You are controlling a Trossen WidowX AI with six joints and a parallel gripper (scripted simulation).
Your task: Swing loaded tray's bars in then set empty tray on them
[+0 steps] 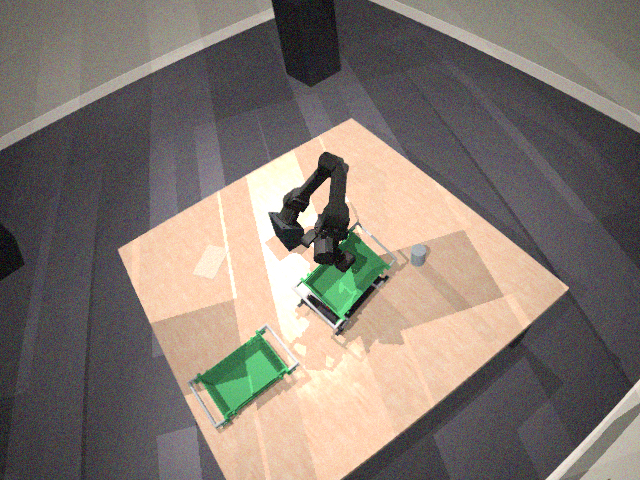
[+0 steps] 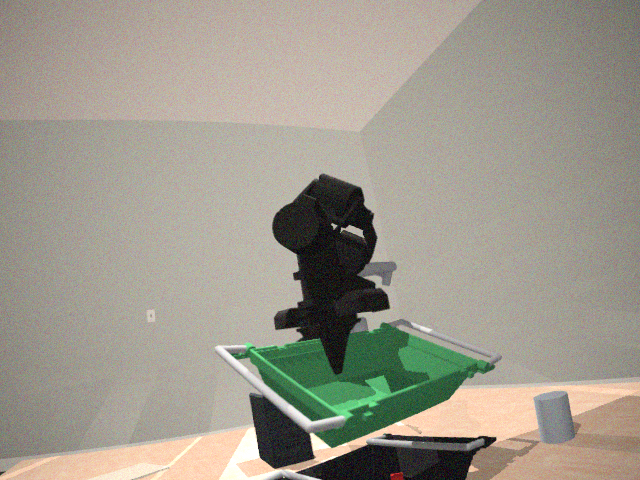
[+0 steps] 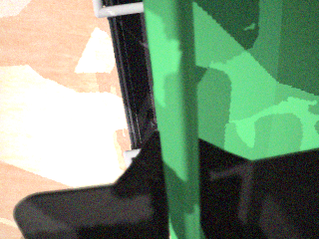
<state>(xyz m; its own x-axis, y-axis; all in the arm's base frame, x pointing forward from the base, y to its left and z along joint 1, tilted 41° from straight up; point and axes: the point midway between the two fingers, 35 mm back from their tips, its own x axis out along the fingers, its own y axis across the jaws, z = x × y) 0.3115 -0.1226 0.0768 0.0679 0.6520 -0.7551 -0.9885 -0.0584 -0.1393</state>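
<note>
Right now the green tray is 70 mm ahead of my gripper tip and 10 mm to the left of it. Also, from my gripper tip: flat pale sheet: 460 mm behind, 270 mm to the right, 180 mm below.
</note>
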